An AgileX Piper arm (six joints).
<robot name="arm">
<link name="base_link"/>
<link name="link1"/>
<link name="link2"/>
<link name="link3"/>
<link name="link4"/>
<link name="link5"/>
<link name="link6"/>
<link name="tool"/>
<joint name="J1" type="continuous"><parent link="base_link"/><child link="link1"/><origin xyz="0 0 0.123" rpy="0 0 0"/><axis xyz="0 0 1"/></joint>
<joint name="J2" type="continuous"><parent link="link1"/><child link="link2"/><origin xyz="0 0 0" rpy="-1.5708 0 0"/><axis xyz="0 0 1"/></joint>
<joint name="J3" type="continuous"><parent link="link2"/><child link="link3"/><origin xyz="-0.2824 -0.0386 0" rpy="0 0 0"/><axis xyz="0 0 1"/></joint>
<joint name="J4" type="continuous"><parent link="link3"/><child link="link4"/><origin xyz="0.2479 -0.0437 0" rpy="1.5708 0 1.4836"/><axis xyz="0 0 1"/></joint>
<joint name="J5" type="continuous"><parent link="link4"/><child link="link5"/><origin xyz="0 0 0" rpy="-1.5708 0 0"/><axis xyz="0 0 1"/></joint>
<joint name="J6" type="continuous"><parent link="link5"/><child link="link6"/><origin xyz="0 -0.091 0" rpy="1.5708 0 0"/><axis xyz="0 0 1"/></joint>
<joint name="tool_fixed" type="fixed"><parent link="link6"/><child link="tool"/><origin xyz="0 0 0" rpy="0 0 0"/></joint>
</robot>
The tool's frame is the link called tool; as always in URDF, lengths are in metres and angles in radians. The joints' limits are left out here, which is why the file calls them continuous.
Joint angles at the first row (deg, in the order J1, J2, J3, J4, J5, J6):
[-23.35, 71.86, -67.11, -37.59, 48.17, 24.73]
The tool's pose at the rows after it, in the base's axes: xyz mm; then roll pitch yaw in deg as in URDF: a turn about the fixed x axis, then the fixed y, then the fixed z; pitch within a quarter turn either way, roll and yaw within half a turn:
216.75, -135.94, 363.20, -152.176, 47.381, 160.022
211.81, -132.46, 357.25, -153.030, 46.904, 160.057
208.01, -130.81, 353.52, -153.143, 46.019, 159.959
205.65, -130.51, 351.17, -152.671, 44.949, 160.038
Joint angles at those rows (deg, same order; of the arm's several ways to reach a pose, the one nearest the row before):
[-23.34, 70.07, -63.73, -36.28, 46.29, 24.37]
[-23.35, 68.82, -61.65, -35.40, 45.63, 23.87]
[-23.34, 68.13, -60.51, -35.13, 46.01, 23.53]
[-23.34, 67.90, -60.00, -35.31, 46.79, 23.23]

